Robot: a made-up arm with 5 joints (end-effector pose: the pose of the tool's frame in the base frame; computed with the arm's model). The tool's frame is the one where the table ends. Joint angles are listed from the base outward.
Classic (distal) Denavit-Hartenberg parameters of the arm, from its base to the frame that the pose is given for. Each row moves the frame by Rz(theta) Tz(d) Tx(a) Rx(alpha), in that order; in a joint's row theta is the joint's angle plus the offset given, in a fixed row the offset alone. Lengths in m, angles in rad.
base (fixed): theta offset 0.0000; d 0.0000; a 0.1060; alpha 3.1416
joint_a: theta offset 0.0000; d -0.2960; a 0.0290; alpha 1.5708
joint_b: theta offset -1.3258; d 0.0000; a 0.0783; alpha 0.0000
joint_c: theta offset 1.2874; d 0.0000; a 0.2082; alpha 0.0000
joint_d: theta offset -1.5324; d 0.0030; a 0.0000; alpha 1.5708
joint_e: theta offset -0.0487; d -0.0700; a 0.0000; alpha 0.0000
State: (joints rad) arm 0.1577 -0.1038 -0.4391 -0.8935 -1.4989
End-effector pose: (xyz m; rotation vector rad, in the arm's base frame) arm 0.3271 -0.0321 0.5572 1.9526 -2.3421 -0.1545
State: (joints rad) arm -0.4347 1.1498 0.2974 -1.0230 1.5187
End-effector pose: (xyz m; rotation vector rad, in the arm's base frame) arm 0.2893 0.0884 0.0754 -0.6528 -1.1464 1.6648
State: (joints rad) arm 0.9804 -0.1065 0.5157 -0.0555 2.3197
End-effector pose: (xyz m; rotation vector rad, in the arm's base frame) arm 0.2752 -0.2472 0.2739 -1.2939 0.0711 1.1186
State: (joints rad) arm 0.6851 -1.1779 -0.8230 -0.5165 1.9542
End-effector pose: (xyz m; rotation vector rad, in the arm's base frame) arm -0.0351 0.1192 0.5693 2.1938 0.6201 0.6690
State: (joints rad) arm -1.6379 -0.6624 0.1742 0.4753 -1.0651
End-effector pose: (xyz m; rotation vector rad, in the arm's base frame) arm 0.0864 0.2465 0.4731 1.5683 -0.3097 0.4088
